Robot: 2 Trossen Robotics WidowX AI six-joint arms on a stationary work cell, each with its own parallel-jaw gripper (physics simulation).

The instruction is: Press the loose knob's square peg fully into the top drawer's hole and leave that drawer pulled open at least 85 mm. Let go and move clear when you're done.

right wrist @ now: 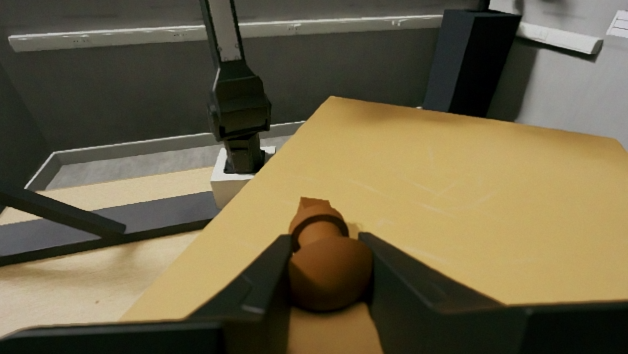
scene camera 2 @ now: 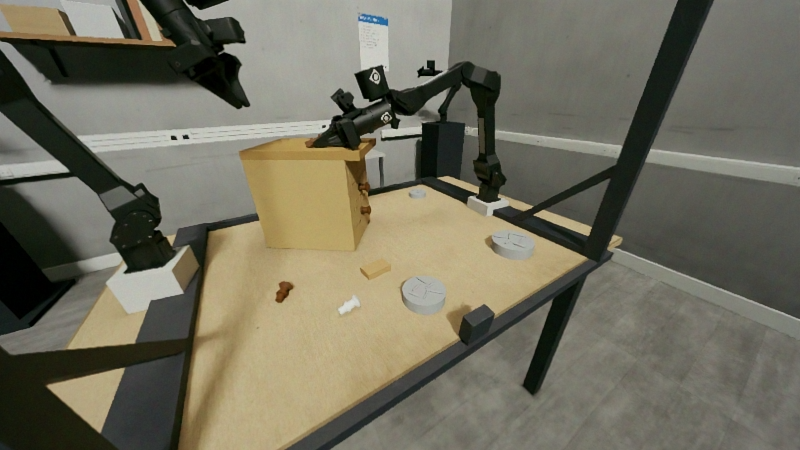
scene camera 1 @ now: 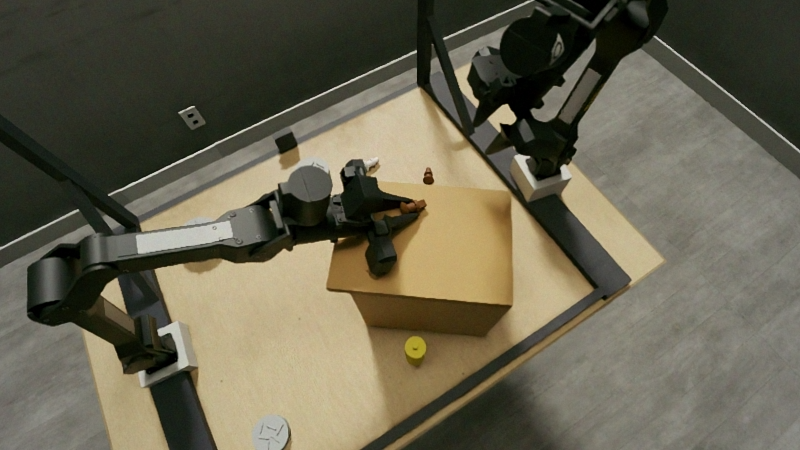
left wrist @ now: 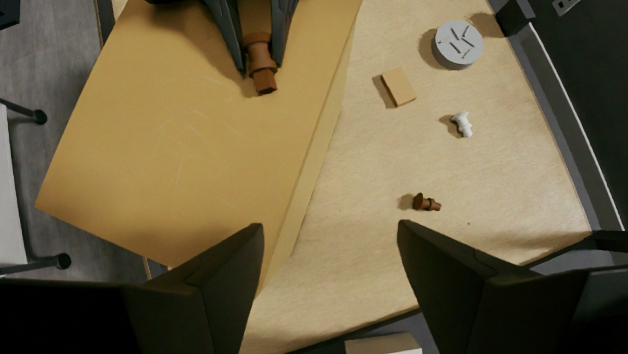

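Pixels of known places: left gripper, fingertip midpoint: (scene camera 2: 244,107) (scene camera 1: 480,140) (left wrist: 330,232); right gripper, fingertip midpoint: (right wrist: 324,244) (scene camera 2: 313,143) (scene camera 1: 415,208) (left wrist: 260,69); left arm's base at its link origin: (right wrist: 245,162) (scene camera 2: 152,261) (scene camera 1: 543,166); right arm's base at its link origin: (scene camera 2: 488,198) (scene camera 1: 159,353).
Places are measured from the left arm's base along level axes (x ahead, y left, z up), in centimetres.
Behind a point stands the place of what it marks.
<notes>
A brown knob with a square peg (scene camera 1: 409,207) {z 20.7, x 36.9, y 9.5 cm} (scene camera 2: 309,143) {z 19.7, x 35.0, y 8.5 cm} (left wrist: 260,52) {z 20.7, x 36.6, y 9.1 cm} (right wrist: 330,272) {z 20.9, x 38.2, y 9.3 cm} lies on its side low over the cabinet's top. My right gripper (scene camera 1: 418,206) {z 19.4, x 35.9, y 9.4 cm} (left wrist: 260,69) {z 19.4, x 35.9, y 9.4 cm} (right wrist: 324,244) {z 19.4, x 35.9, y 9.4 cm} is shut on its wide head end; the peg points away from the fingers. The tan cabinet (scene camera 1: 464,251) {z 18.7, x 31.1, y 19.1 cm} (scene camera 2: 302,201) {z 6.3, x 30.8, y 6.0 cm} (left wrist: 200,150) {z 18.7, x 30.4, y 14.7 cm} (right wrist: 450,190) {z 18.7, x 32.3, y 16.2 cm} shows its drawer side edge-on in scene camera 2, with brown knobs (scene camera 2: 364,187) {z 7.1, x 47.3, y 8.2 cm} (scene camera 2: 365,210) {z 0.1, x 47.1, y 8.4 cm} on it; the top drawer's hole cannot be made out. My left gripper (scene camera 1: 482,137) {z 28.0, x 23.7, y 5.9 cm} (scene camera 2: 243,105) {z 28.0, x 23.7, y 5.9 cm} (left wrist: 330,232) {z 28.0, x 23.7, y 5.9 cm} is open and empty, high beside the cabinet.
On the table are another brown knob (scene camera 1: 428,175) {z -5.9, x 24.4, y -10.7 cm} (scene camera 2: 283,291) {z -5.9, x 24.5, y -12.0 cm} (left wrist: 426,202) {z -5.8, x 24.4, y -10.8 cm}, a white knob (scene camera 1: 370,163) {z -6.0, x 36.8, y -19.4 cm} (scene camera 2: 349,305) {z -6.2, x 36.6, y -20.5 cm} (left wrist: 463,124) {z -6.0, x 36.4, y -19.6 cm}, a tan block (scene camera 2: 375,268) {z -6.3, x 44.4, y -10.9 cm} (left wrist: 398,87) {z -6.4, x 44.3, y -9.8 cm}, grey discs (scene camera 2: 423,294) {z -5.5, x 50.9, y -23.6 cm} (scene camera 2: 513,244) {z -5.0, x 79.9, y -15.9 cm} (scene camera 1: 271,432) {z -6.0, x 74.0, y 32.4 cm}, a yellow cylinder (scene camera 1: 415,349) {z 5.9, x 43.2, y 28.9 cm} and a black cube (scene camera 1: 285,141) {z -4.3, x 55.6, y -32.9 cm} (scene camera 2: 476,324) {z -2.5, x 54.3, y -35.6 cm}.
</notes>
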